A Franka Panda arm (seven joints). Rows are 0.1 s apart.
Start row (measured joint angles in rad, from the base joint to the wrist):
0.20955 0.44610 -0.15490 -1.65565 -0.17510 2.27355 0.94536
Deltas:
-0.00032 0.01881 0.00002 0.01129 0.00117 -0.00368 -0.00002
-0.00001 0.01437 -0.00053 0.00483 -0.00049 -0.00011 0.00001
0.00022 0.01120 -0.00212 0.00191 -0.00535 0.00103 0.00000
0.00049 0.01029 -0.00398 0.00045 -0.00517 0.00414 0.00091
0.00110 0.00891 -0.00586 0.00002 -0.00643 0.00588 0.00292
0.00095 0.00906 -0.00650 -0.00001 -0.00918 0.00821 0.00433
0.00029 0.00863 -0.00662 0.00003 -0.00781 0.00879 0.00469
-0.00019 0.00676 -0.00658 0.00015 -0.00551 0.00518 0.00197
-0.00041 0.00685 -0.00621 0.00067 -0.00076 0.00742 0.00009
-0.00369 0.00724 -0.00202 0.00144 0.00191 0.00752 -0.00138
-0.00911 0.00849 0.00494 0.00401 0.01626 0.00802 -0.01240
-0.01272 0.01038 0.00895 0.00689 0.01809 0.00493 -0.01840
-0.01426 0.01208 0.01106 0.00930 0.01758 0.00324 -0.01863
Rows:
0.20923 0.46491 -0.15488 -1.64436 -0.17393 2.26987 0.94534
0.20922 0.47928 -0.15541 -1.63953 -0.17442 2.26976 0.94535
0.20944 0.49048 -0.15753 -1.63762 -0.17977 2.27079 0.94535
0.20993 0.50077 -0.16151 -1.63717 -0.18494 2.27493 0.94626
0.21103 0.50968 -0.16737 -1.63715 -0.19137 2.28081 0.94918
0.21198 0.51874 -0.17387 -1.63716 -0.20055 2.28902 0.95351
0.21227 0.52737 -0.18049 -1.63713 -0.20836 2.29781 0.95820
0.21208 0.53413 -0.18707 -1.63698 -0.21387 2.30299 0.96017
0.21167 0.54098 -0.19328 -1.63631 -0.21463 2.31041 0.96026
0.20798 0.54822 -0.19530 -1.63487 -0.21272 2.31793 0.95888
0.19887 0.55671 -0.19036 -1.63086 -0.19646 2.32595 0.94648
0.18615 0.56709 -0.18141 -1.62397 -0.17837 2.33088 0.92808
0.17189 0.57917 -0.17035 -1.61467 -0.16079 2.33412 0.90945

